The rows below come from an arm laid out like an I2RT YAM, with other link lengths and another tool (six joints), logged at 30 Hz.
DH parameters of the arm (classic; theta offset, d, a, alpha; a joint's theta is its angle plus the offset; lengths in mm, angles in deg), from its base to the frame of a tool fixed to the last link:
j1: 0 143.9 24.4 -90
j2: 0 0 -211.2 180
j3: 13.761 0 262.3 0
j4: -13.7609 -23.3 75.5 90
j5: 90 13.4 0 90
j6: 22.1 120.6 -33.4 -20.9
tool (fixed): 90 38 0 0
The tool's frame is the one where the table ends.
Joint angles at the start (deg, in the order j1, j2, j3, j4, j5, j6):
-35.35, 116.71, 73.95, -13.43, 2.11, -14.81
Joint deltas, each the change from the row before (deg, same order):
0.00, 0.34, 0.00, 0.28, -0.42, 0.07
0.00, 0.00, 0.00, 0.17, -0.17, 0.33
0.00, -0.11, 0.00, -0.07, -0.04, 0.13
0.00, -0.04, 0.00, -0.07, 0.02, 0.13
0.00, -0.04, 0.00, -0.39, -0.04, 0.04
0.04, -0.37, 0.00, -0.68, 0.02, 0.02
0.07, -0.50, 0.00, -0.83, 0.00, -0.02
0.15, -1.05, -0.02, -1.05, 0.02, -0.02
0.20, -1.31, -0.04, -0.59, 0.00, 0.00
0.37, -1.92, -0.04, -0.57, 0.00, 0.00
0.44, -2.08, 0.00, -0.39, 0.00, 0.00
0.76, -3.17, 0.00, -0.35, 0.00, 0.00
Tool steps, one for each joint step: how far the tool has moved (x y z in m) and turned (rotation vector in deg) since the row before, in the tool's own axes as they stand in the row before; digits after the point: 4 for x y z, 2 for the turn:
0.0005, 0.0011, 0.0018, -0.41, 0.11, -0.08
-0.0007, 0.0006, -0.0003, -0.30, -0.15, 0.24
-0.0002, 0.0002, -0.0007, -0.09, -0.03, 0.11
0.0000, 0.0000, -0.0002, -0.02, 0.03, 0.13
0.0014, -0.0001, 0.0001, 0.00, 0.35, 0.03
0.0012, 0.0001, -0.0018, 0.05, 0.31, -0.01
0.0014, 0.0004, -0.0025, 0.04, 0.33, -0.08
0.0004, 0.0012, -0.0059, 0.00, 0.03, -0.16
-0.0020, 0.0021, -0.0081, -0.14, -0.66, -0.21
-0.0038, 0.0038, -0.0124, -0.27, -1.28, -0.39
-0.0051, 0.0046, -0.0139, -0.35, -1.65, -0.47
-0.0082, 0.0079, -0.0216, -0.61, -2.74, -0.80

